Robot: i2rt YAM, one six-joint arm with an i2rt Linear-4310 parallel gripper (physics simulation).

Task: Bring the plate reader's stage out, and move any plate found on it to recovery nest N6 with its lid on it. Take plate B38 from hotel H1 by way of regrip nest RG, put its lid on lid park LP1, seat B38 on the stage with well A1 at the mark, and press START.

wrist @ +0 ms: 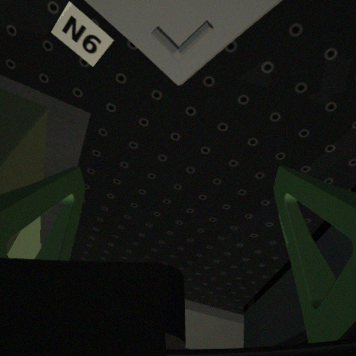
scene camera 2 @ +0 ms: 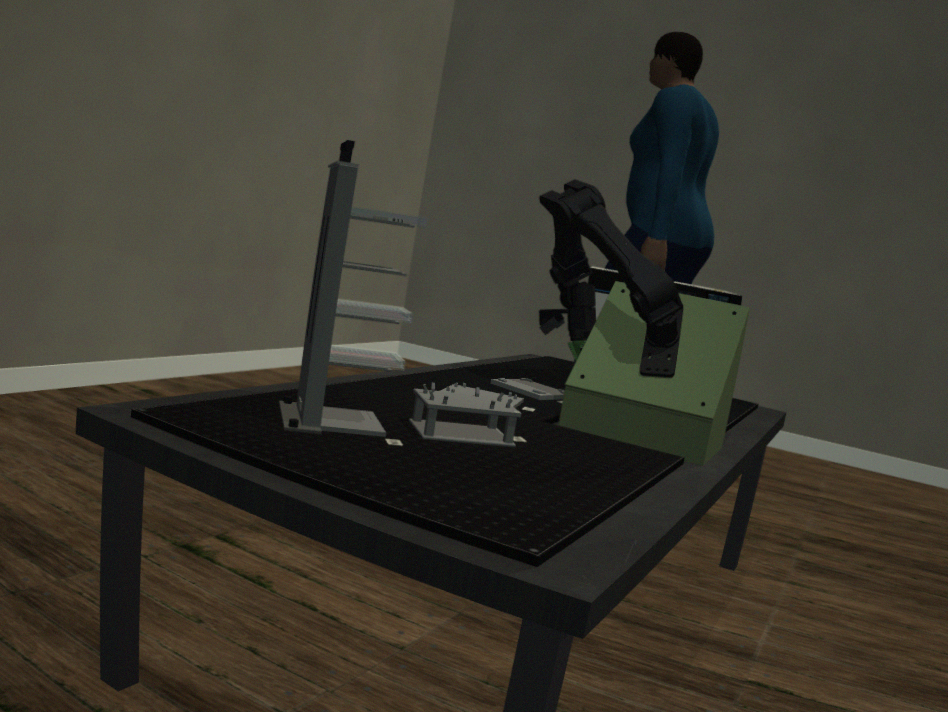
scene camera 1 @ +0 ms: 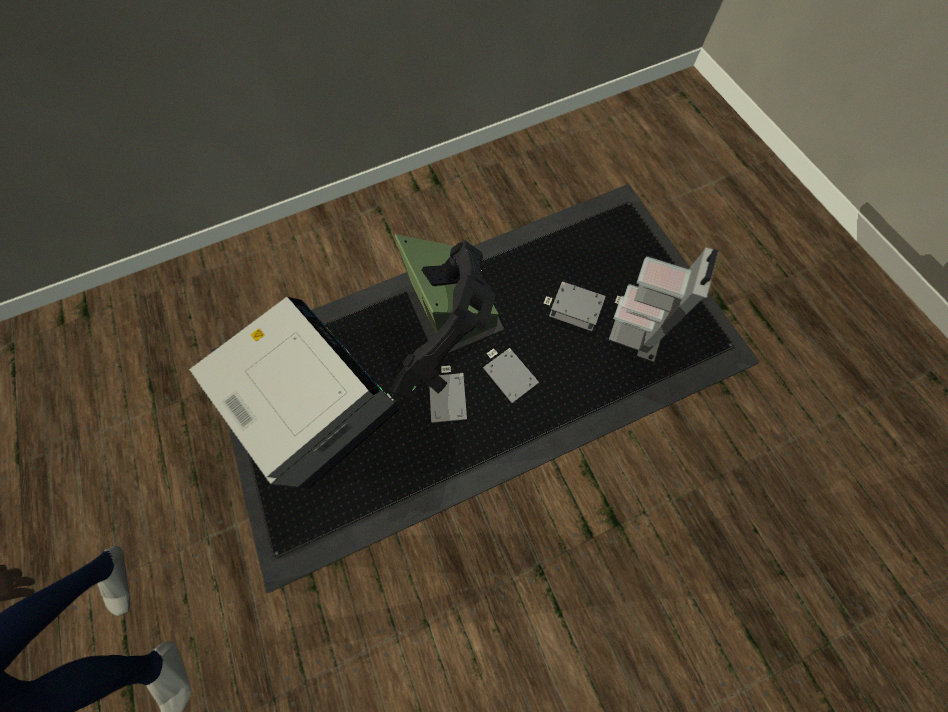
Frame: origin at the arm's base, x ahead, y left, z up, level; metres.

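Where they show: gripper, fingertip midpoint: (wrist: 178, 176); arm's base, link origin: (scene camera 2: 662, 339) (scene camera 1: 446, 275).
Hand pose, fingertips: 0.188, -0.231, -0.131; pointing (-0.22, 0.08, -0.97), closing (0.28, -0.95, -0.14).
Things, the pixels of their centre, and the offset from my fingertips, as dx, dy, dz. "pt": a spot on its surface instead. Level surfaces: height alone.
- white plate reader, body centre: (scene camera 2: 653, 335) (scene camera 1: 303, 392) -0.106, -0.350, +0.088
- Nest N6, body centre: (scene camera 2: 532, 387) (scene camera 1: 447, 397) +0.115, +0.027, -0.058
- Hotel H1, body centre: (scene camera 2: 349, 284) (scene camera 1: 661, 301) +0.278, +0.724, +0.163
- black perforated mat, surface height: dz -0.067
- dark panel, surface spot: (wrist: 275, 307) pt -0.203, -0.180, -0.025
My gripper (scene camera 1: 398, 388) (scene camera 2: 576, 351) (wrist: 178, 176) is open and empty, low beside the front of the white plate reader (scene camera 1: 295, 383). The reader's stage and START button cannot be made out. Nest N6 (scene camera 1: 447, 398) (wrist: 200, 20), a pale bare plate with corner brackets, lies beside the gripper, at the top of the wrist view. Hotel H1 (scene camera 1: 695, 287) (scene camera 2: 328, 291) is a tall grey post with shelves holding several pale plates, including a top one (scene camera 1: 664, 275) (scene camera 2: 383, 218). Which is B38 cannot be read. A raised pinned stand (scene camera 1: 577, 301) (scene camera 2: 467, 398) and a flat pinned plate (scene camera 1: 511, 375) (scene camera 2: 528, 388) have unreadable labels.
The green wedge mount (scene camera 1: 432, 268) (scene camera 2: 674, 356) carries the arm near the table's edge. The black perforated mat (scene camera 1: 367, 475) (scene camera 2: 490, 490) lies under the fixtures. In the wrist view a dark panel (wrist: 275, 307) stands behind the right finger. A person (scene camera 2: 674, 160) stands beyond the table.
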